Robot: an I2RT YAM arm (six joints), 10 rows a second.
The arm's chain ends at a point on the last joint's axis. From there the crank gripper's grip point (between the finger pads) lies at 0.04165 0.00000 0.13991 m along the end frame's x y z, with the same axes.
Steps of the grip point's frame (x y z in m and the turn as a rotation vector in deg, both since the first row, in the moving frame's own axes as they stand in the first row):
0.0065, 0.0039, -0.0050, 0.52, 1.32, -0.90
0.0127, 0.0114, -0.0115, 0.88, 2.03, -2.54
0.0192, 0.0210, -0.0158, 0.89, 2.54, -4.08
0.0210, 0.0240, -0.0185, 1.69, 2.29, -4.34
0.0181, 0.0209, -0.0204, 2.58, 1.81, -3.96
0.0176, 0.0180, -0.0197, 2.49, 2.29, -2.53
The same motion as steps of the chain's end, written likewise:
0.0033, 0.0058, -0.0040, 0.52, 1.32, -0.90
0.0079, 0.0155, -0.0099, 0.88, 2.03, -2.54
0.0132, 0.0263, -0.0138, 0.89, 2.54, -4.08
0.0157, 0.0315, -0.0166, 1.69, 2.29, -4.34
0.0140, 0.0302, -0.0188, 2.58, 1.81, -3.96
0.0122, 0.0260, -0.0178, 2.49, 2.29, -2.53

